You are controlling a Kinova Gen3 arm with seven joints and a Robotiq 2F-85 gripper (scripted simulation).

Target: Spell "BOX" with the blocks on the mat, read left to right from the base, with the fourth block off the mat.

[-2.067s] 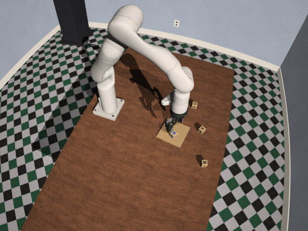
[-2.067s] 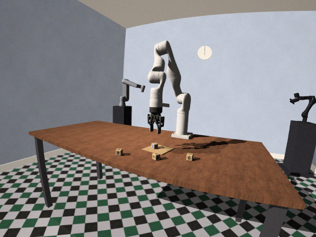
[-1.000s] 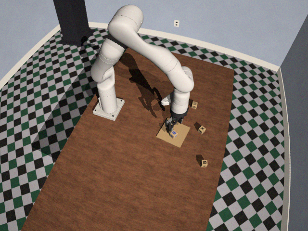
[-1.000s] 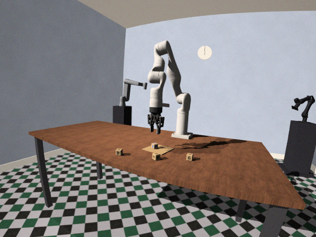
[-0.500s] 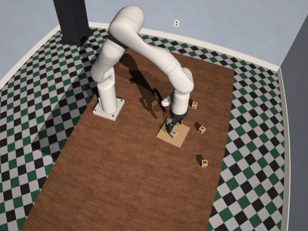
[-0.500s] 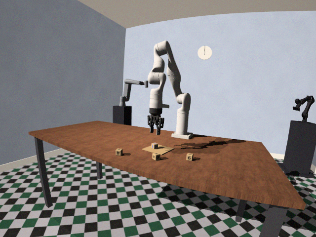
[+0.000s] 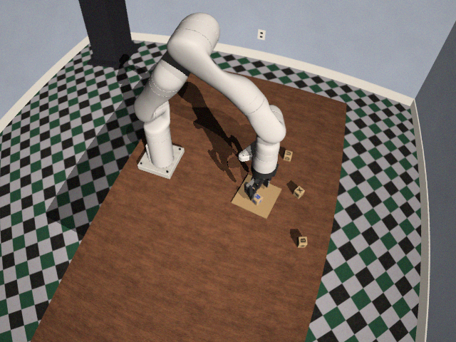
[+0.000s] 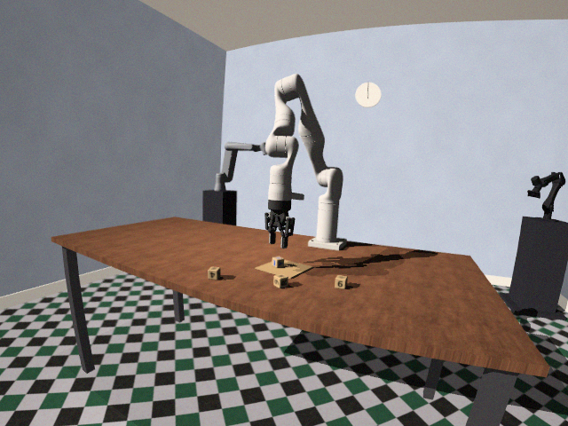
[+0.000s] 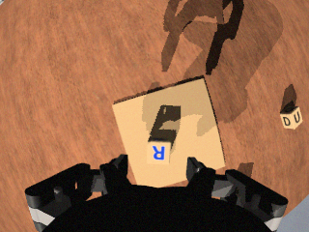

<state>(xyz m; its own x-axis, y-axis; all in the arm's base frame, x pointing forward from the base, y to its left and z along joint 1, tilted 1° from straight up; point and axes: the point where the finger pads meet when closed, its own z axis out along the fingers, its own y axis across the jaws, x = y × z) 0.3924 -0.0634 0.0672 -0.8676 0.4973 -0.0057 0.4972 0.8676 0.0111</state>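
Now: hand 3 cm to the right of the tan mat and 9 cm above it.
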